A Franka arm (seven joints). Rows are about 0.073 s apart.
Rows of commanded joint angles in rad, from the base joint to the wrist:
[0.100, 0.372, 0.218, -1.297, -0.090, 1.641, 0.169]
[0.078, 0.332, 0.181, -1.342, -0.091, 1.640, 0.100]
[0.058, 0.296, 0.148, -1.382, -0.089, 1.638, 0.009]
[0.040, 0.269, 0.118, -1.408, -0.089, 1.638, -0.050]
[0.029, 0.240, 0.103, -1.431, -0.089, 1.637, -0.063]
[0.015, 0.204, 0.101, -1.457, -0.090, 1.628, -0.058]
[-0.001, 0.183, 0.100, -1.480, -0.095, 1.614, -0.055]
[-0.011, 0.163, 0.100, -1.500, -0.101, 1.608, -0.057]
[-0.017, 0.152, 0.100, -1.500, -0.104, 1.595, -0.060]
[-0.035, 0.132, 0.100, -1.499, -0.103, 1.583, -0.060]
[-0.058, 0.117, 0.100, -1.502, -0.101, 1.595, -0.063]
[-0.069, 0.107, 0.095, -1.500, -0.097, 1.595, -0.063]
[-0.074, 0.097, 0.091, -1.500, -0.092, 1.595, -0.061]
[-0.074, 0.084, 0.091, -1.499, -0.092, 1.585, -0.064]
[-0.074, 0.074, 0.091, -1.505, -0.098, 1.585, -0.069]
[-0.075, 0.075, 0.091, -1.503, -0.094, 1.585, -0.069]
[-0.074, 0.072, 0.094, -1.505, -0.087, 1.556, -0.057]
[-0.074, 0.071, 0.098, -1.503, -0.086, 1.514, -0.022]
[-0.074, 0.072, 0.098, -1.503, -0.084, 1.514, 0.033]
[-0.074, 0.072, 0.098, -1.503, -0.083, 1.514, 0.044]
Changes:
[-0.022, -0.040, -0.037, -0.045, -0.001, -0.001, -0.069]
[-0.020, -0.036, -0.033, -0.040, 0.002, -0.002, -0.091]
[-0.018, -0.027, -0.030, -0.026, 0.000, 0.000, -0.059]
[-0.011, -0.029, -0.015, -0.023, 0.000, -0.001, -0.013]
[-0.014, -0.036, -0.002, -0.026, -0.001, -0.009, 0.005]
[-0.016, -0.021, -0.001, -0.023, -0.005, -0.014, 0.003]
[-0.010, -0.020, 0.000, -0.020, -0.006, -0.006, -0.002]
[-0.006, -0.011, 0.000, 0.000, -0.003, -0.013, -0.003]
[-0.018, -0.020, 0.000, 0.001, 0.001, -0.012, 0.000]
[-0.023, -0.015, 0.000, -0.003, 0.002, 0.012, -0.003]
[-0.011, -0.010, -0.005, 0.002, 0.004, 0.000, 0.000]
[-0.005, -0.010, -0.004, 0.000, 0.005, 0.000, 0.002]
[0.000, -0.013, 0.000, 0.001, 0.000, -0.010, -0.003]
[0.000, -0.010, 0.000, -0.006, -0.006, 0.000, -0.005]
[-0.001, 0.001, 0.000, 0.002, 0.004, 0.000, 0.000]
[0.001, -0.003, 0.003, -0.002, 0.007, -0.029, 0.012]
[0.000, -0.001, 0.004, 0.002, 0.001, -0.042, 0.035]
[0.000, 0.001, 0.000, 0.000, 0.002, 0.000, 0.055]
[0.000, 0.000, 0.000, 0.000, 0.001, 0.000, 0.011]

